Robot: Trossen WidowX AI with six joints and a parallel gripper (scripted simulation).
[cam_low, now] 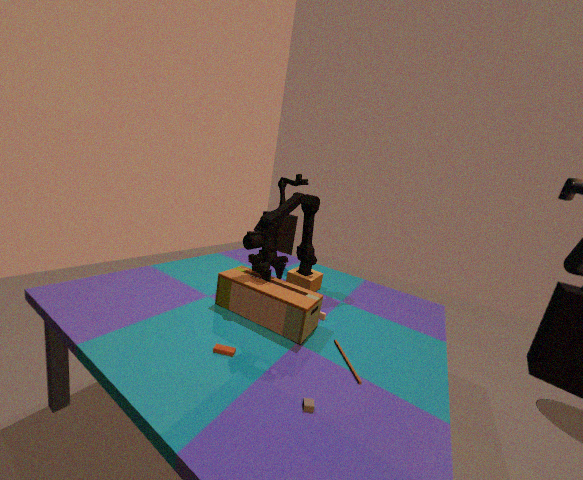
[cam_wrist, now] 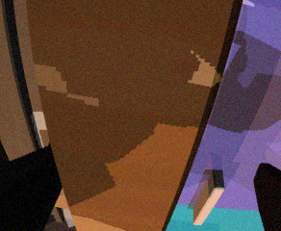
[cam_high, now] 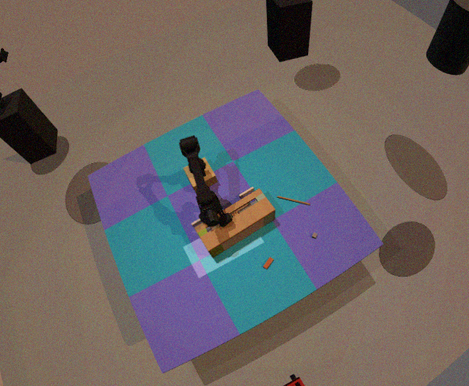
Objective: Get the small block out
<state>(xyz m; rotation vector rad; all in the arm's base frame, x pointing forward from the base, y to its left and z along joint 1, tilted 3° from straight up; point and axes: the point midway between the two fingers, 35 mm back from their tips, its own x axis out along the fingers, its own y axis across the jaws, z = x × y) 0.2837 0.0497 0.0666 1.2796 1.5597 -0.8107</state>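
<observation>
The brown box is 40 mm below my gripper tip, 30 mm to the left of it and 30 mm ahead of it. From my gripper tip the other things lie so: orange-red block (300 mm ahead, 130 mm to the left, 90 mm below); thin brown stick (370 mm to the left, 100 mm below, 20 mm ahead); orange-brown block (50 mm to the left, 40 mm ahead, 10 mm below).
</observation>
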